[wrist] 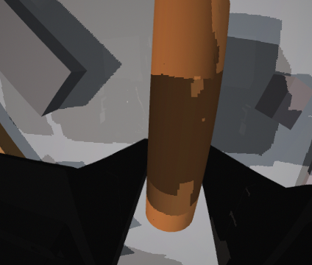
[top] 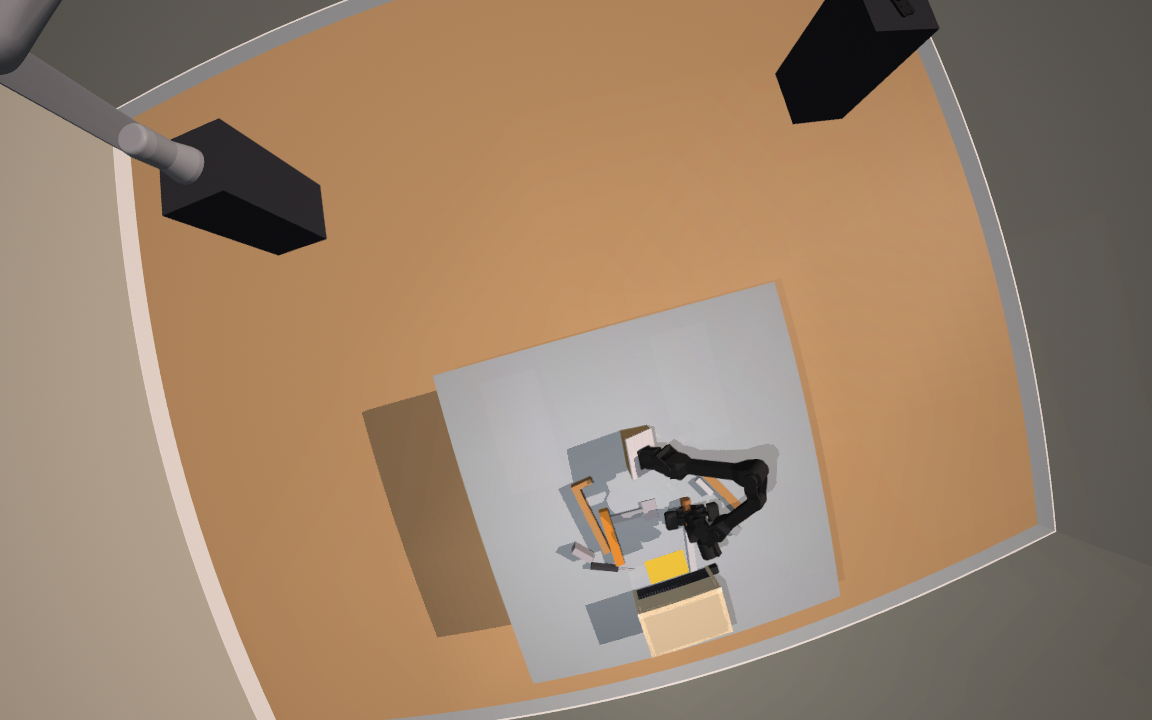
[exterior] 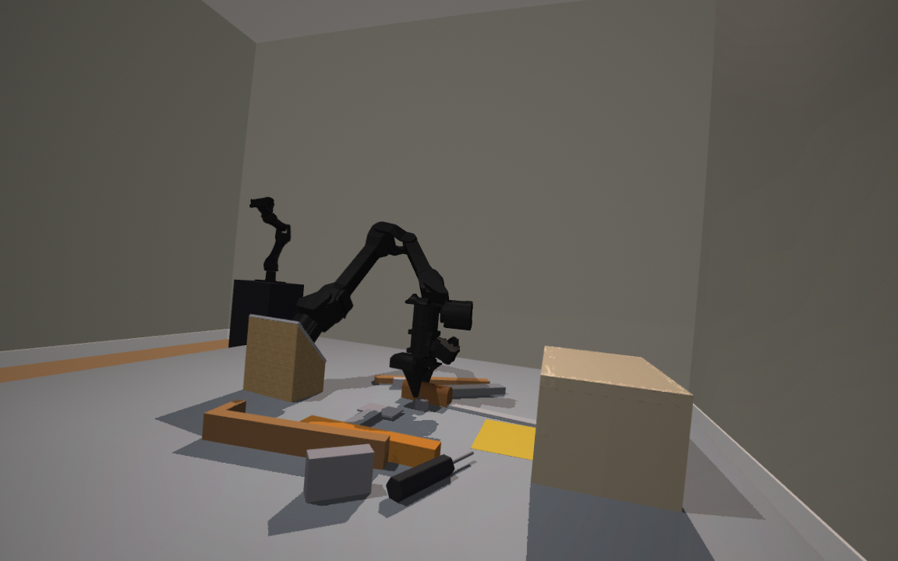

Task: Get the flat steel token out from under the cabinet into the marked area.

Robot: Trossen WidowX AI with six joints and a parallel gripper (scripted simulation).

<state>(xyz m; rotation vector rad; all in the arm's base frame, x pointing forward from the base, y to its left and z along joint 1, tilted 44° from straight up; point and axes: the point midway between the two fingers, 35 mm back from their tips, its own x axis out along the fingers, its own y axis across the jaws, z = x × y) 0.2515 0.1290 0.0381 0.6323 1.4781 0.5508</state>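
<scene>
My gripper tip is 60 mm to the left of the grey cube and 30 mm short of it. Round my gripper tip: grey bar (120 mm to the left, 90 mm ahead); then orange stick (150 mm to the left, 30 mm behind); then grey t-shaped piece (170 mm to the right, 20 mm behind).
</scene>
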